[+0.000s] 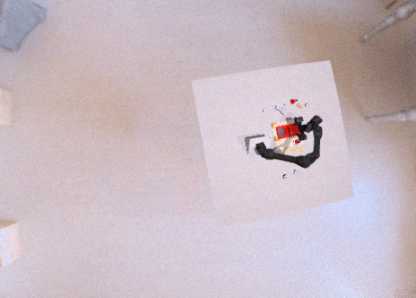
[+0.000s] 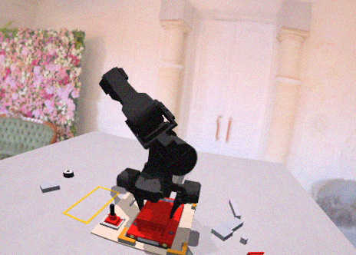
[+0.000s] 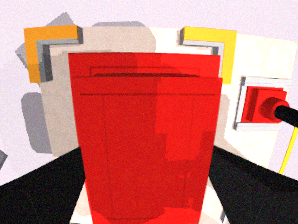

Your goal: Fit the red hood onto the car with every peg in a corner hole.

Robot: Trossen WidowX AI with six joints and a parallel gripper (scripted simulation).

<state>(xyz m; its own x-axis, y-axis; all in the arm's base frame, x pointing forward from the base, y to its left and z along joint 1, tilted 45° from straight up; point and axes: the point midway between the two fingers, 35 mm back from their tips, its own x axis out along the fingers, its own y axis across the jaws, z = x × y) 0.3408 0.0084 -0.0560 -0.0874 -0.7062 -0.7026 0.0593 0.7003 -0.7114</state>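
My gripper tip is now right at the red hood. Round my gripper tip: grey engine block (30 mm below, 10 mm to the left).
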